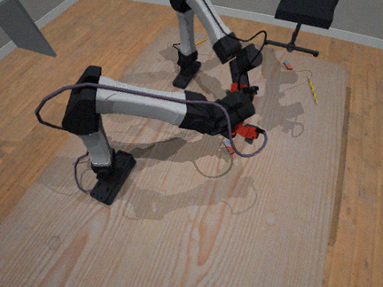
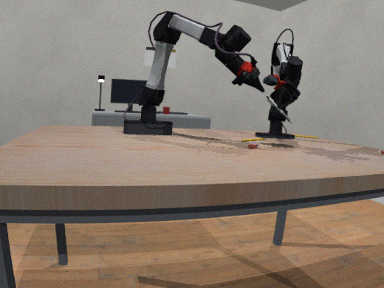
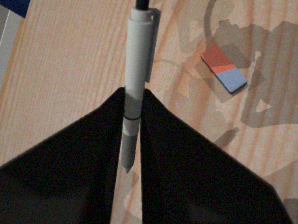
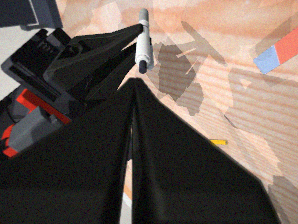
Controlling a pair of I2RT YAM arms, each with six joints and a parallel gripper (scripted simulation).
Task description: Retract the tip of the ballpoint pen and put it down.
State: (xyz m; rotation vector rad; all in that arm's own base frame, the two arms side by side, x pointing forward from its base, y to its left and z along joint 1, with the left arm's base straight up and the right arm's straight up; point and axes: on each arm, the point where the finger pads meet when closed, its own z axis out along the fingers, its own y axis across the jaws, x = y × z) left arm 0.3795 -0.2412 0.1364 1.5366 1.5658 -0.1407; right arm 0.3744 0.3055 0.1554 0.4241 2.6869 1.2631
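Note:
Now: right hand 2 cm short of the ballpoint pen, 6 cm to the right of it and 6 cm above it.

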